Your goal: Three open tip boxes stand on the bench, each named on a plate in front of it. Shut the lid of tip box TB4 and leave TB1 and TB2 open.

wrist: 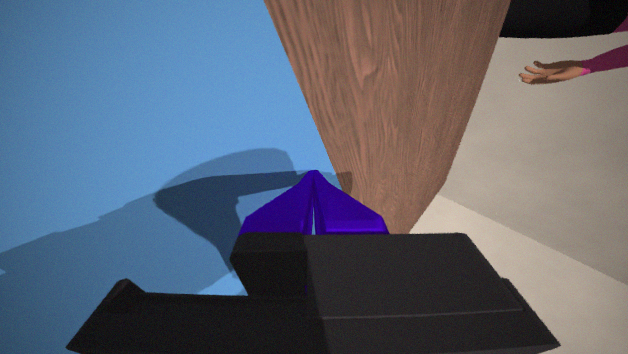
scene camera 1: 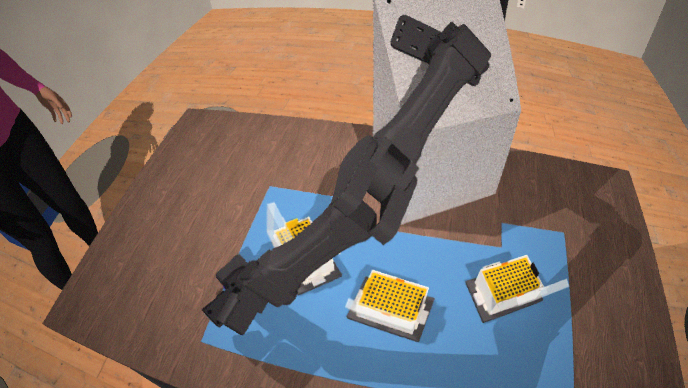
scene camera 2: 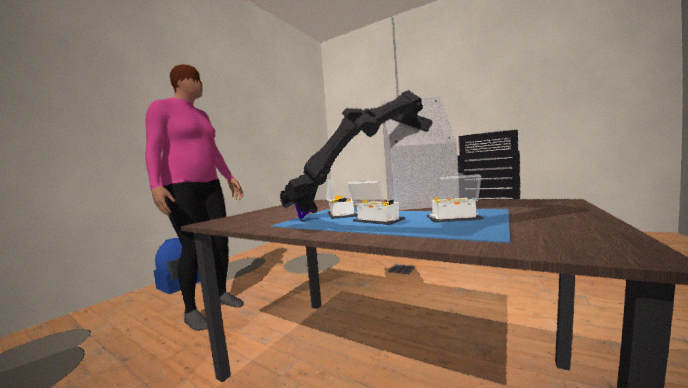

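Pixels of known places: gripper, between the fingertips: (wrist: 313,177) (scene camera 2: 300,218); arm's base, origin of its link: (scene camera 1: 439,50) (scene camera 2: 409,119).
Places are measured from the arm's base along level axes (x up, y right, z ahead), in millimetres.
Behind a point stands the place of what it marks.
Observation:
The left tip box (scene camera 1: 320,274) @(y 94, x -378, z 345 mm) (scene camera 2: 341,208) @(y 104, x -359, z 359 mm) has its clear lid (scene camera 1: 272,220) @(y 196, x -257, z 341 mm) (scene camera 2: 329,190) @(y 144, x -284, z 381 mm) standing up; the arm covers part of the box in scene camera 1. The middle box (scene camera 1: 394,296) (scene camera 2: 378,212) @(y -108, x -357, z 383 mm) is open, its lid (scene camera 2: 364,190) @(y -87, x -278, z 423 mm) raised. The right box (scene camera 1: 512,280) (scene camera 2: 454,209) @(y -307, x -358, z 239 mm) is open, its lid (scene camera 1: 555,286) @(y -360, x -250, z 240 mm) (scene camera 2: 460,187) @(y -338, x -284, z 259 mm) raised. The name plates cannot be read. My gripper (scene camera 2: 301,215) @(y 258, x -394, z 455 mm) (wrist: 313,177) @(y 258, x -394, z 455 mm) is shut and empty, its purple fingertips together, low by the mat's left edge and left of the left box. The hand hides the fingers in scene camera 1.
The boxes stand on a blue mat (scene camera 1: 450,257) @(y -138, x -394, z 168 mm) (scene camera 2: 492,225) @(y -428, x -394, z 257 mm) (wrist: 125,75) @(y 198, x -394, z 538 mm) on a brown table (scene camera 1: 225,150) @(y 566, x -397, z 119 mm) (scene camera 2: 575,225) @(y -611, x -397, z 156 mm) (wrist: 400,75) @(y 369, x -397, z 496 mm). A grey pedestal (scene camera 1: 465,165) @(y -98, x -252, z 20 mm) (scene camera 2: 425,165) @(y -89, x -212, z 30 mm) stands behind them. A person (scene camera 1: 10,110) (scene camera 2: 180,140) stands beyond the table's left edge; one hand (wrist: 555,73) shows in the wrist view.

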